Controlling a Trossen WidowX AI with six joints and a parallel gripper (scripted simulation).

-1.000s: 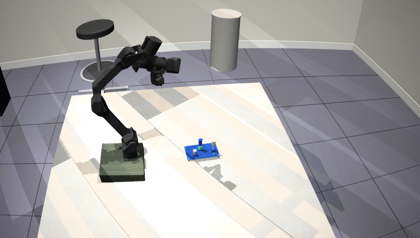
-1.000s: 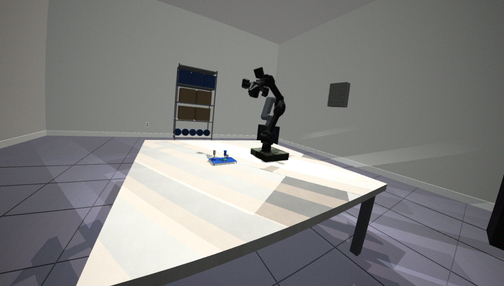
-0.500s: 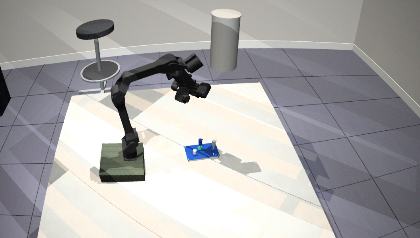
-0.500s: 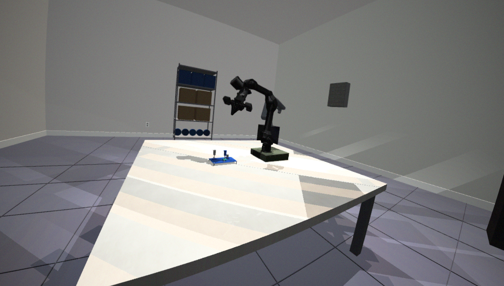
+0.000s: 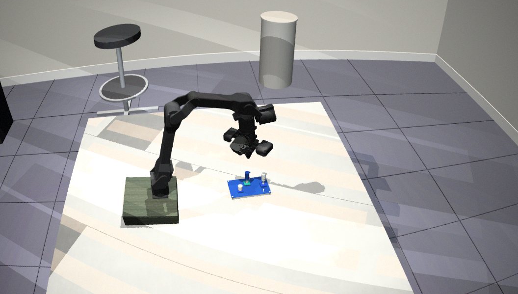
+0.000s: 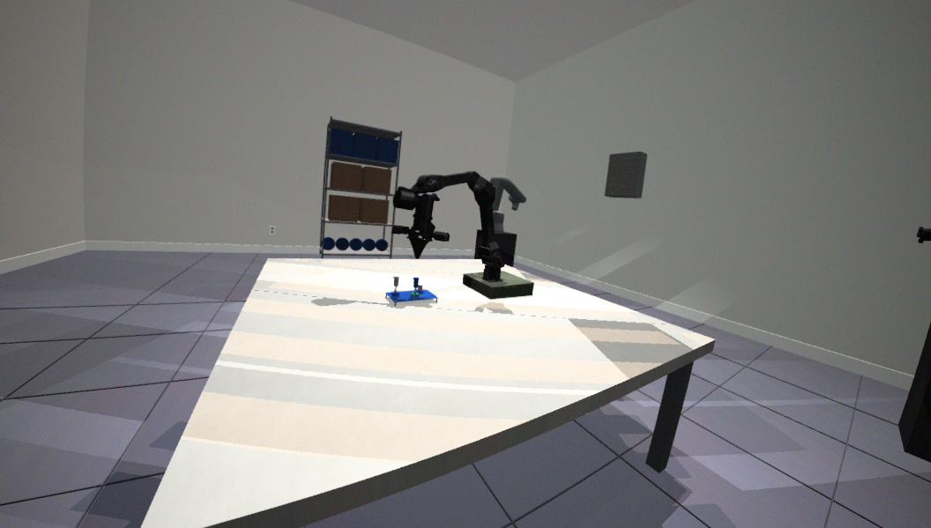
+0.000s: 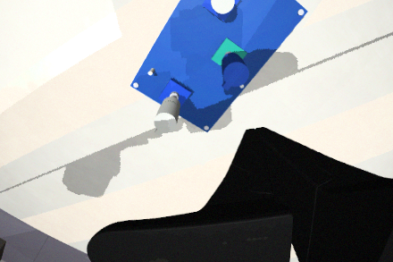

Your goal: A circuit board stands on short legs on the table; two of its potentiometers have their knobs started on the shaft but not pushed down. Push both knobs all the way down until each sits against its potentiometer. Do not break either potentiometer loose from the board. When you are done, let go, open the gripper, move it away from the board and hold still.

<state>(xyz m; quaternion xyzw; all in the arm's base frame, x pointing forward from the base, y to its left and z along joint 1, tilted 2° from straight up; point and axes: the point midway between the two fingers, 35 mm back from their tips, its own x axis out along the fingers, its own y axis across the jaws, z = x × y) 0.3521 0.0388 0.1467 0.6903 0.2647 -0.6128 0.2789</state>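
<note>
My gripper tip is 1 cm to the left of the dark blue knob and 8 cm above it. Round my gripper tip: grey knob (6 cm ahead, 3 cm to the right, 8 cm below).
</note>
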